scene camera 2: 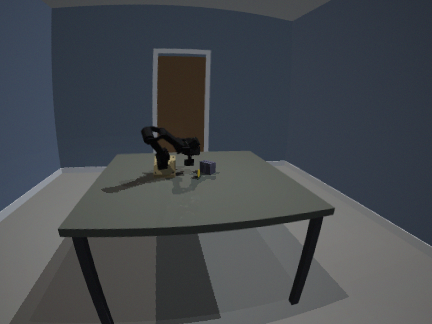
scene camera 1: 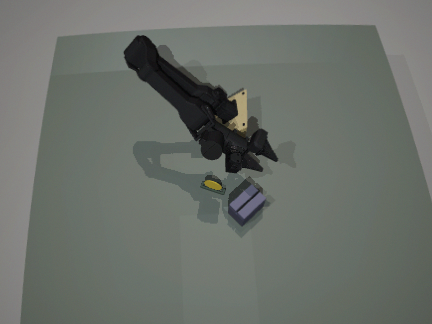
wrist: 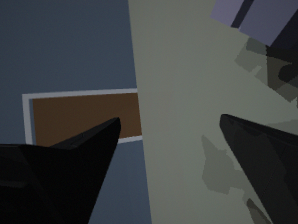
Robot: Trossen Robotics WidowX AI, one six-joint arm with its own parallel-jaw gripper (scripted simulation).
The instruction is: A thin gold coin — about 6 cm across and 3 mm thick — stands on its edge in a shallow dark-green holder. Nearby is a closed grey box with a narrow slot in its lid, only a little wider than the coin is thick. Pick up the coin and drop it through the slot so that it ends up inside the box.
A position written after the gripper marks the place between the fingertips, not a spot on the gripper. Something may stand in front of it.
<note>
The gripper (scene camera 1: 269, 165) is open, with nothing in its grasp.
The gripper is seen too in the wrist view (wrist: 169, 121).
</note>
